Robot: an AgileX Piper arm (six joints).
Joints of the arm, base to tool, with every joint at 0 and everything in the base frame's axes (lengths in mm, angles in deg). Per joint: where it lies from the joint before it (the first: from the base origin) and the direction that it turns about. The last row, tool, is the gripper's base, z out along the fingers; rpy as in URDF.
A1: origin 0 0 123 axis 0 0 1
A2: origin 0 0 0 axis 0 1 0
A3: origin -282.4 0 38.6 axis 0 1 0
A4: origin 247.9 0 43.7 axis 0.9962 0 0.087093
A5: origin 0 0 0 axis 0 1 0
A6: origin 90.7 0 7.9 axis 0.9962 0 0.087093
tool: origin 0 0 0 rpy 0 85 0
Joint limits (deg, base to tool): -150..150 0..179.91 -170..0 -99.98..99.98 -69.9..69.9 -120..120
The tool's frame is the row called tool.
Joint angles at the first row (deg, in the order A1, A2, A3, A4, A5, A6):
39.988, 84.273, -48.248, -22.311, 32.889, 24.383
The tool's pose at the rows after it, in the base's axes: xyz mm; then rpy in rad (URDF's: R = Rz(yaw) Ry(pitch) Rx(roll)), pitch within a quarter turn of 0, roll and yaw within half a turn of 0:
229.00 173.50 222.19 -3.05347 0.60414 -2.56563
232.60 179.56 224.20 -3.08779 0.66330 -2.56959
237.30 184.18 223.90 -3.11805 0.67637 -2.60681
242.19 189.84 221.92 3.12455 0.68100 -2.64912
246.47 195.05 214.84 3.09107 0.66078 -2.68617
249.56 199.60 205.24 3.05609 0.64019 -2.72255
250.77 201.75 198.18 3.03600 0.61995 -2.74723
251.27 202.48 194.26 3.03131 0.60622 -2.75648
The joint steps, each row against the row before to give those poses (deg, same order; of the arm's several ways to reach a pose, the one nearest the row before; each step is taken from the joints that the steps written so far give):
0.000, 0.131, 0.000, 1.756, -6.476, 0.000
-0.001, 0.470, -0.243, 0.500, -4.037, -0.001
0.000, 1.193, -1.036, 0.079, -0.940, 1.645
0.000, 1.542, -1.131, 1.336, -0.978, 0.688
0.001, 2.085, -0.838, 1.951, -0.473, 0.003
0.001, 2.092, -0.243, 2.014, -1.164, 0.002
-0.002, 1.312, 0.002, 1.426, -0.484, -0.004
0.001, 0.690, -0.002, 0.481, 0.002, 0.109

